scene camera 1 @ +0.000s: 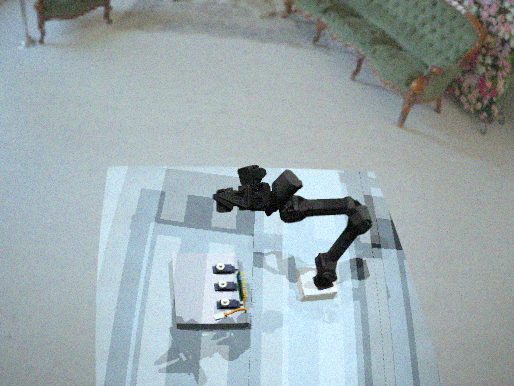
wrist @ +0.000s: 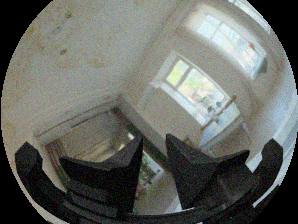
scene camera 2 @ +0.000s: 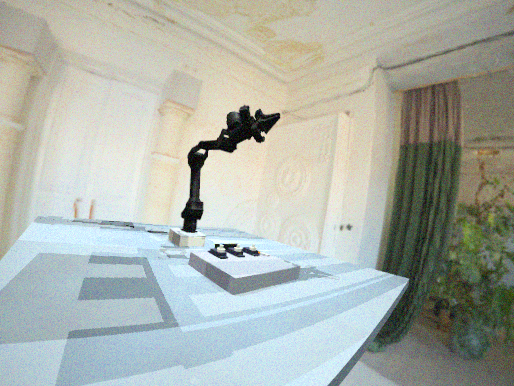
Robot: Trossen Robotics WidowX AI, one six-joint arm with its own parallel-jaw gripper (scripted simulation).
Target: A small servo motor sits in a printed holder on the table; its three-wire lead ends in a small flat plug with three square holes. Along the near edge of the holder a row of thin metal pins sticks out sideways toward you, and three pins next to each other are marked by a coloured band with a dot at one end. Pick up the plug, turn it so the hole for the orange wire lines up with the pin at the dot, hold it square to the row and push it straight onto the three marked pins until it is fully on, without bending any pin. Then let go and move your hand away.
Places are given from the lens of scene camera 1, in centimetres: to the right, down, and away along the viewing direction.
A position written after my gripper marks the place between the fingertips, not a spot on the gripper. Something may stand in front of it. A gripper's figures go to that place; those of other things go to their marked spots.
my gripper (scene camera 1: 216, 195): -10, 1, 111
grey printed holder (scene camera 1: 195, 297): -21, 36, 147
